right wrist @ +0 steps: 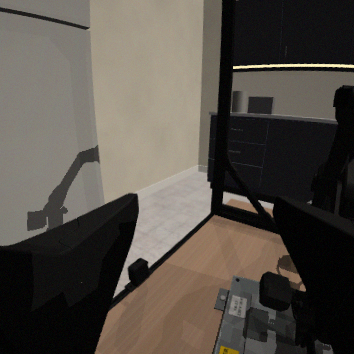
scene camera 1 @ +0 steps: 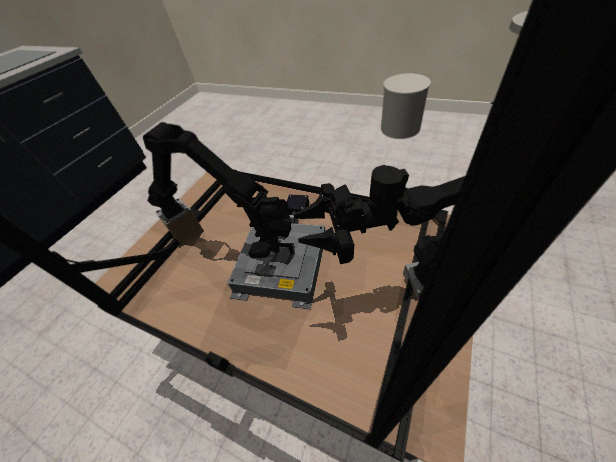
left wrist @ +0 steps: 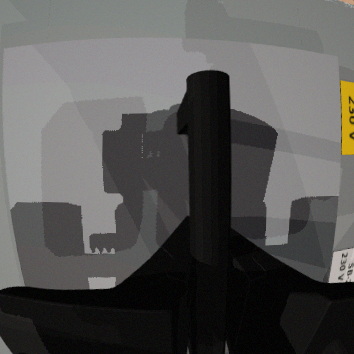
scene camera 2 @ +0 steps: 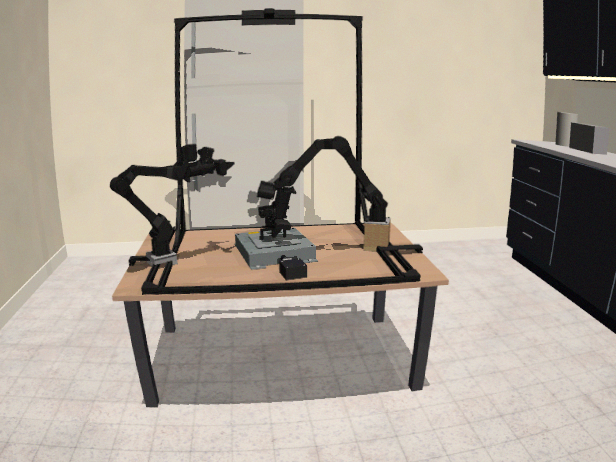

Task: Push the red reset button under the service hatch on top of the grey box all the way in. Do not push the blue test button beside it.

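Observation:
The grey box [scene camera 1: 269,278] [scene camera 2: 260,258] [right wrist: 234,317] sits mid-table with its service hatch [left wrist: 70,70] lying flat and closed. The red and blue buttons are hidden beneath it. My left gripper [scene camera 1: 267,249] [scene camera 2: 275,234] [left wrist: 199,223] reaches down onto the hatch and is shut on its black bar handle [left wrist: 208,140], which runs up between the fingers in the left wrist view. My right gripper [scene camera 1: 299,226] [scene camera 2: 225,164] [right wrist: 206,203] is open and empty. It hovers high above the box's right side, its fingers pointing sideways.
A yellow warning label [scene camera 1: 286,283] [left wrist: 347,117] marks the box's front edge. A small black block [scene camera 1: 298,201] [scene camera 2: 292,268] lies behind the box. A black frame rail [scene camera 1: 169,323] [scene camera 2: 269,288] borders the table. A wooden block [scene camera 1: 184,225] [scene camera 2: 376,235] stands at the left arm's base.

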